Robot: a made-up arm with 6 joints.
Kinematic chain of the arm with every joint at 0, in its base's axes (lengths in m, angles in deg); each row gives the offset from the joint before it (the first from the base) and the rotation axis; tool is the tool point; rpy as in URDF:
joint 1: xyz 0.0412 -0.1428 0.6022 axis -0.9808 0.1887 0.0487
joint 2: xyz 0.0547 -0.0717 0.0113 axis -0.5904 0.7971 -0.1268
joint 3: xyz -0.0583 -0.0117 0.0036 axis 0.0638 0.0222 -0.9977
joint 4: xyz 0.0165 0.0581 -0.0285 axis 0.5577 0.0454 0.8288
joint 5: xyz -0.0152 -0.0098 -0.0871 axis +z
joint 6: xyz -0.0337 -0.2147 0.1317 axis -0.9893 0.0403 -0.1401
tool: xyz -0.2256 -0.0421 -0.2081 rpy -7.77 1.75 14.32
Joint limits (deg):
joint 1: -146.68..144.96
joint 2: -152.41..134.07
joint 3: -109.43..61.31
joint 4: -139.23..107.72
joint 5: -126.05..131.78
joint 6: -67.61..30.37
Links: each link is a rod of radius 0.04 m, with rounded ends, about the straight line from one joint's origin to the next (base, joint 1, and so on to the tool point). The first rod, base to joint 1, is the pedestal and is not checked.
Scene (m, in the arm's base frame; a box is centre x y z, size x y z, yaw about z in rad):
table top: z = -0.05
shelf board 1: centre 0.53 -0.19 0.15 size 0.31 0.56 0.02 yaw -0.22
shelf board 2: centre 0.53 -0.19 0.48 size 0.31 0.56 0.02 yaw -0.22
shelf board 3: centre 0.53 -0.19 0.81 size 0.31 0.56 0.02 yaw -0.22
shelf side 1: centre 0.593 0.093 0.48 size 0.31 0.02 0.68 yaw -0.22
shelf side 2: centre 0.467 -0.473 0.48 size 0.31 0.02 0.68 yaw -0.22
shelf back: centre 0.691 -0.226 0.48 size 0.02 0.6 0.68 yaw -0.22
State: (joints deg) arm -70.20 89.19 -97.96 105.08 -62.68 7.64
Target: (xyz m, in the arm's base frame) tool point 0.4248 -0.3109 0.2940
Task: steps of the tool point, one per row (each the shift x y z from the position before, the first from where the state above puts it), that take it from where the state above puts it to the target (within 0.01 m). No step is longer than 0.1 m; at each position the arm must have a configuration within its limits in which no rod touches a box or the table.
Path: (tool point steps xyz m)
1: 0.0755 0.0065 -0.0058
2: 0.0789 0.0043 0.0064
3: 0.0784 -0.0007 0.0202
4: 0.0723 -0.0092 0.0336
5: 0.0602 -0.0213 0.0445

